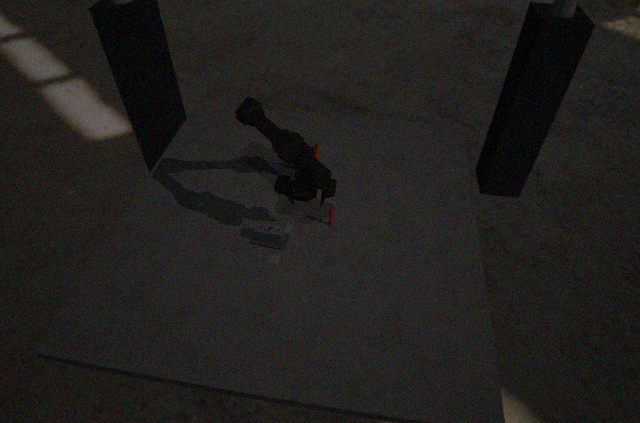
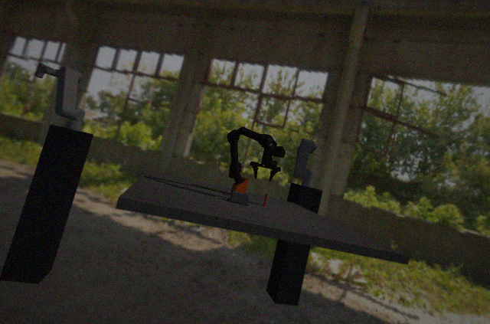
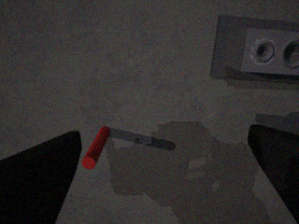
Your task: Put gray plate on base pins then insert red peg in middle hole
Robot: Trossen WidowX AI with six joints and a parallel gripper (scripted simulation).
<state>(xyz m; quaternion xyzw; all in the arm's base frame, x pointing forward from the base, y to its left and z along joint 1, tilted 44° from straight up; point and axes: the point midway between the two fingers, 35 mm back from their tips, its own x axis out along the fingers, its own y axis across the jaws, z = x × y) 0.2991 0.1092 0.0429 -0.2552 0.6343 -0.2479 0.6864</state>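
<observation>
Now: gripper tip 60 mm past the red peg, 70 mm to the right of it and 120 mm above it. From my gripper tip the other things lie so: gray plate (30 mm ahead, 130 mm to the right, 110 mm below); then base (30 mm ahead, 130 mm to the right, 150 mm below).
</observation>
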